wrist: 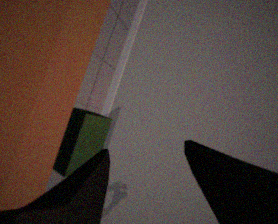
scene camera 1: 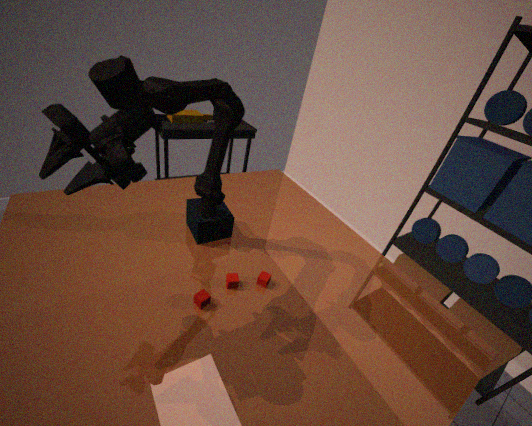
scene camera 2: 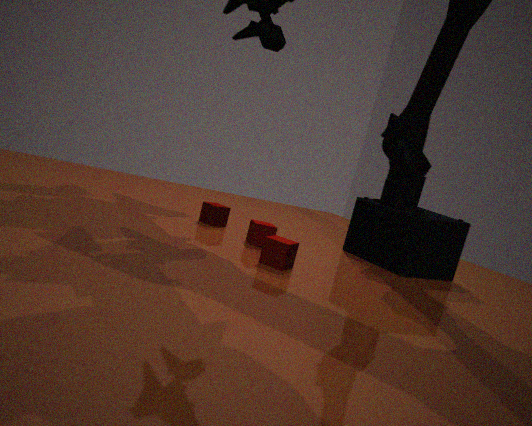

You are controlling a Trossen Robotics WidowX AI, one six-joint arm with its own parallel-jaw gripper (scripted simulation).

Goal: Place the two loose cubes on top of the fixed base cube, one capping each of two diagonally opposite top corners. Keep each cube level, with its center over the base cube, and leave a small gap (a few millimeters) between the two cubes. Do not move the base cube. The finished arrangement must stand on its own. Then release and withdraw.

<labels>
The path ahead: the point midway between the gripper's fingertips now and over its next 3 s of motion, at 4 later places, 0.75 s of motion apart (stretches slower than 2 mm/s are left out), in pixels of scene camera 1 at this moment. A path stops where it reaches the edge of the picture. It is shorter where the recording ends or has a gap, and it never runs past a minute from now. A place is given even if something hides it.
The gripper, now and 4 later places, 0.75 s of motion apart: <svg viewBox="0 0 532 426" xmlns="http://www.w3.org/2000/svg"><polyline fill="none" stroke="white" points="53,186 202,265 234,265 233,277 232,280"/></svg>
</labels>
